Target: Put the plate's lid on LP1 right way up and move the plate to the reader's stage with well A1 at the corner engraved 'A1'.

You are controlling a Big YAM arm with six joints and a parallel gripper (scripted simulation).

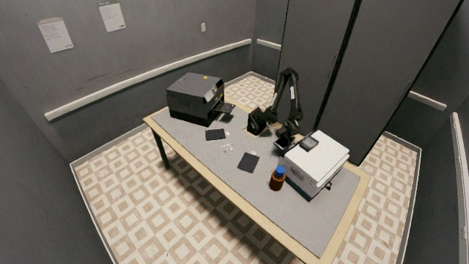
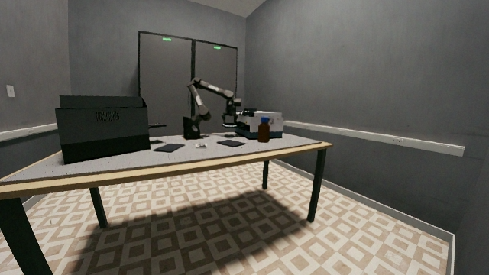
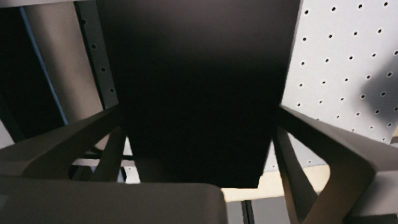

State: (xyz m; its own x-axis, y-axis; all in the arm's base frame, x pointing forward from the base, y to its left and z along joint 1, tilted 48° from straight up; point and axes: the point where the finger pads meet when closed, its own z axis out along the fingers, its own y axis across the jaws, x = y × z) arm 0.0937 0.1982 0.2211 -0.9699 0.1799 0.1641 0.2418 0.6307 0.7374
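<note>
The dark lid is right at my hand. The rest, counted from my hand: dark flat pad (26 cm ahead, 14 cm to the right, 10 cm below); white multi-well plate (1 cm below); brown capped bottle (31 cm ahead, 12 cm to the left).
</note>
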